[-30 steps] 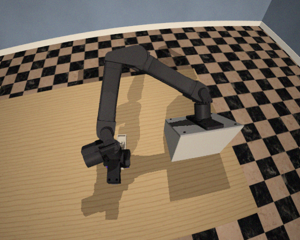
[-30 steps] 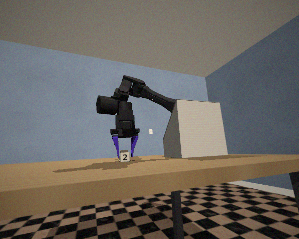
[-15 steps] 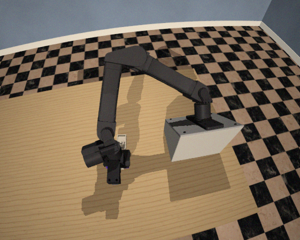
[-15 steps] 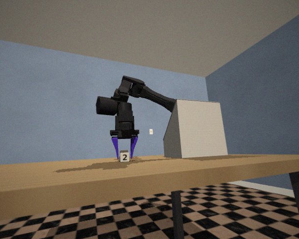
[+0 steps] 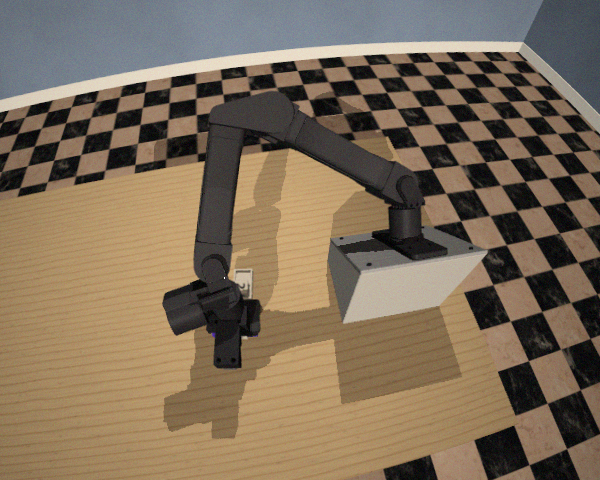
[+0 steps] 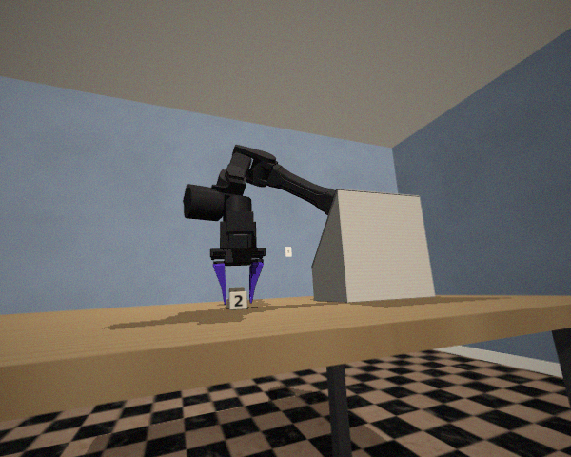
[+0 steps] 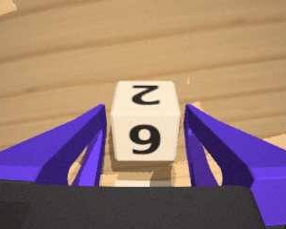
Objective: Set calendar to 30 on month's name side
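Right now my hand is 20 mm past the white tray, 110 mm to the left of it and 10 mm above it.
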